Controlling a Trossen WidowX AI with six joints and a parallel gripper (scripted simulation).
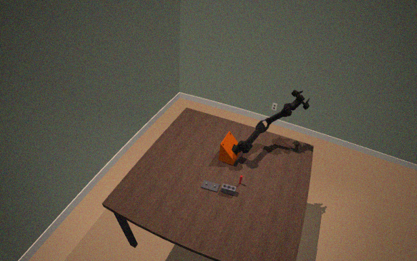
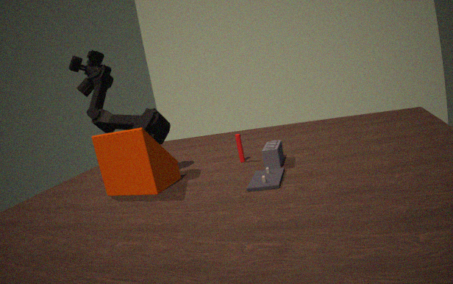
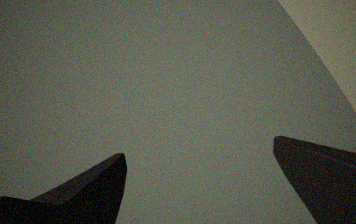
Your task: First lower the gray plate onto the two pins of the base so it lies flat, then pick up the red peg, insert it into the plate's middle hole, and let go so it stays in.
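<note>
My gripper tip is now 86 cm short of the gray plate, 41 cm above it and 38 cm to the left of it. Round my gripper tip: red peg: 76 cm ahead, 40 cm below, 32 cm to the right.
</note>
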